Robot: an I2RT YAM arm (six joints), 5 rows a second.
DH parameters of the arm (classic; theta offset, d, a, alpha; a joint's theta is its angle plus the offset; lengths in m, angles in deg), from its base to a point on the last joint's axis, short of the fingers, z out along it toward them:
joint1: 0 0.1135 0.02 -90
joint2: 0 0 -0.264 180
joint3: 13.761 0 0.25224 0
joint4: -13.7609 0 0.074 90
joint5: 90 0 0 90
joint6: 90 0.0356 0 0
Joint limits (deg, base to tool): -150..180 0..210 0..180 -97..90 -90..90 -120..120
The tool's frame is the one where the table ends.
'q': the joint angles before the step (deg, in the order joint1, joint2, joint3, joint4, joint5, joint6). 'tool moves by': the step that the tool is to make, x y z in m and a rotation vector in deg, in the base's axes. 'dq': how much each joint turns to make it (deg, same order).
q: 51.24 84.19 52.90 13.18 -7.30 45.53
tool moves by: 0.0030 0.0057 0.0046 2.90 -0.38 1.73
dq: -0.01 1.15 0.97 2.82 -2.11 0.96
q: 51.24 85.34 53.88 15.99 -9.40 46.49
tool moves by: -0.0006 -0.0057 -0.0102 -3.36 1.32 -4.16
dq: -0.09 -0.44 -1.32 -2.54 4.21 0.18
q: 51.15 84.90 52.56 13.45 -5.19 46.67
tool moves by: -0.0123 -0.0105 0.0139 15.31 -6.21 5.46
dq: -0.17 -3.41 -7.02 19.98 -6.40 3.69
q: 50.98 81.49 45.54 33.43 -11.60 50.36
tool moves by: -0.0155 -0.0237 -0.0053 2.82 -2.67 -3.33
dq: -0.19 -5.63 -7.48 5.68 3.15 -0.26
